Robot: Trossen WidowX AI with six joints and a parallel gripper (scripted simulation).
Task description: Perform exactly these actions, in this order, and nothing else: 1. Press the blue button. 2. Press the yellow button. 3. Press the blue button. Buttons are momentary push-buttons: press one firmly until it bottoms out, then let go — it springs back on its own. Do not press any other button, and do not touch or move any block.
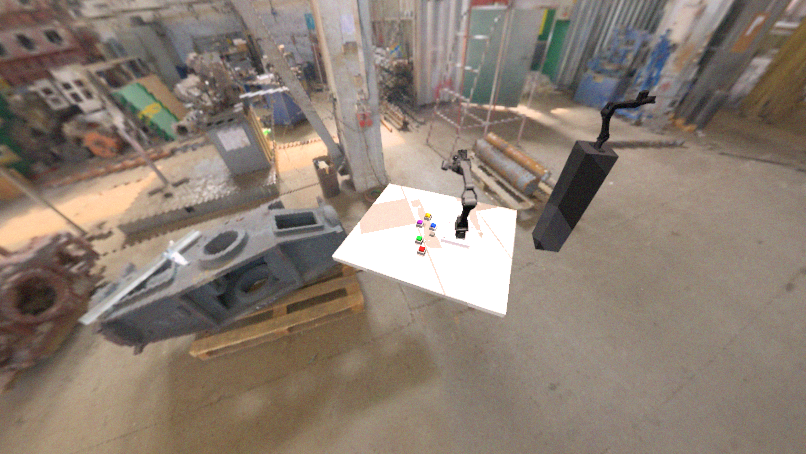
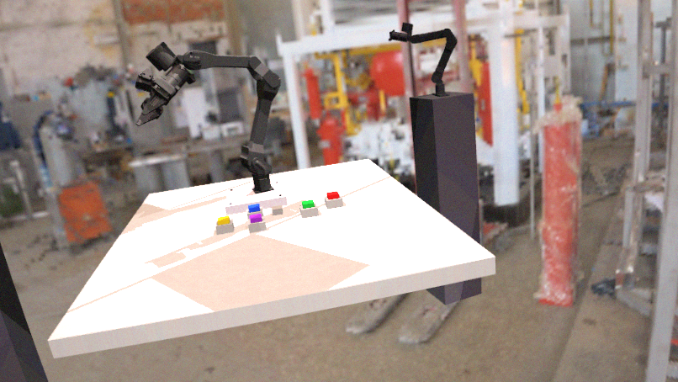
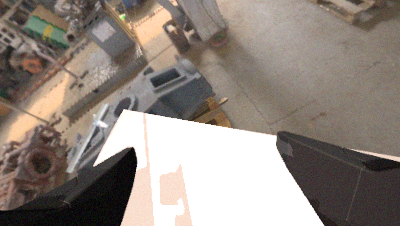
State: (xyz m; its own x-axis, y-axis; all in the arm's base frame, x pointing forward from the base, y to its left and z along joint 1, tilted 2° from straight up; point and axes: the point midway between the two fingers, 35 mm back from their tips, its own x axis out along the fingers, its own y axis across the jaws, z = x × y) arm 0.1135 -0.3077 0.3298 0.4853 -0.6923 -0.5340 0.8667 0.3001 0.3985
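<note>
The blue button is 300 mm below my gripper tip, 270 mm to the left of it and 60 mm ahead of it. From my gripper tip the other things lie so: small grey block (330 mm to the left, 330 mm below, 60 mm ahead); then yellow button (300 mm below, 170 mm to the left, 110 mm ahead); then purple button (300 mm below, 250 mm to the left, 160 mm ahead).
</note>
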